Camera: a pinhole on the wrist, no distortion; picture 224 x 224 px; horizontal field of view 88.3 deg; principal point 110.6 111.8 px. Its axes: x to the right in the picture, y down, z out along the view. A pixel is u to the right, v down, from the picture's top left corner.
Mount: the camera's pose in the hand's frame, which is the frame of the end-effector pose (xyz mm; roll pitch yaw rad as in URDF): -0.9 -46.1 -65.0 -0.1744 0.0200 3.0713
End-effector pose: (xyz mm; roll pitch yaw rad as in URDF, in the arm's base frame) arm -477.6 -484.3 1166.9 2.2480 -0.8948 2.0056
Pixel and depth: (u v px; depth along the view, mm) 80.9 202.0 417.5
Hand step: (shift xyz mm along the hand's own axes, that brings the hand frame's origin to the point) 71.6 -446.1 291.6
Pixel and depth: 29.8 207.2 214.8
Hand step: 130.6 -268.1 118.7
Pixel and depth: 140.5 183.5 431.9
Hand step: -143.9 -376.1 311.5
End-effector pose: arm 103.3 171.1 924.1 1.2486 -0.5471 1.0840
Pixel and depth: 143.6 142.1 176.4
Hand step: -59.9 -118.4 99.6
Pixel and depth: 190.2 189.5 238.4
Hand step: -183.1 -233.3 138.6
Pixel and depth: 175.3 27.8 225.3
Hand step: -123.3 85.3 182.8
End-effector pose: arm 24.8 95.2 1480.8 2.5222 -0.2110 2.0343
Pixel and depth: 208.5 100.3 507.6
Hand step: -443.3 -53.3 435.0
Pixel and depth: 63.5 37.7 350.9
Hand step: 145.6 105.0 322.5
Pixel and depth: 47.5 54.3 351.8
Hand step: 191.3 52.3 315.7
